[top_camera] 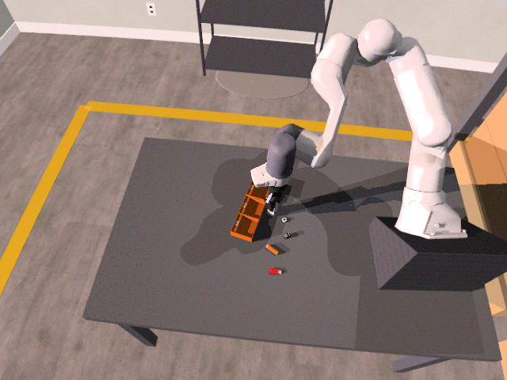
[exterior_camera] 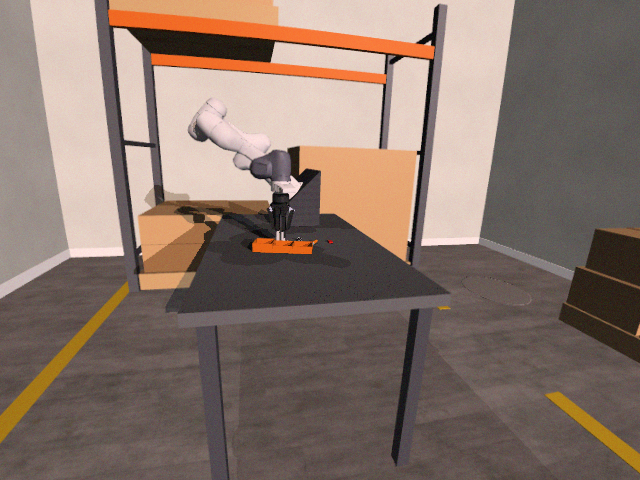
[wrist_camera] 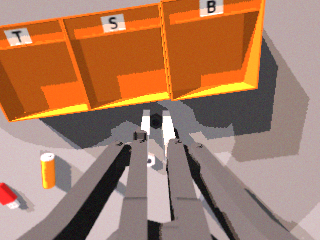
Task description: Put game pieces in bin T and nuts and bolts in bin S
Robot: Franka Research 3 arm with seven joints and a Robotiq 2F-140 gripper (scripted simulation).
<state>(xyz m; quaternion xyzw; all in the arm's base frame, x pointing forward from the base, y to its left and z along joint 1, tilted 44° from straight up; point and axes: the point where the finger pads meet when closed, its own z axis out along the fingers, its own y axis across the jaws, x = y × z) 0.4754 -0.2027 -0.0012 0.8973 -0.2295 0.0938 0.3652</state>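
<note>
My hand is 3 cm above the dark nut. Also, from my hand: orange bin tray (8 cm ahead, 2 cm below); grey nut (5 cm behind, 3 cm to the left, 3 cm below); black die (10 cm to the left, 6 cm behind, 3 cm below).
</note>
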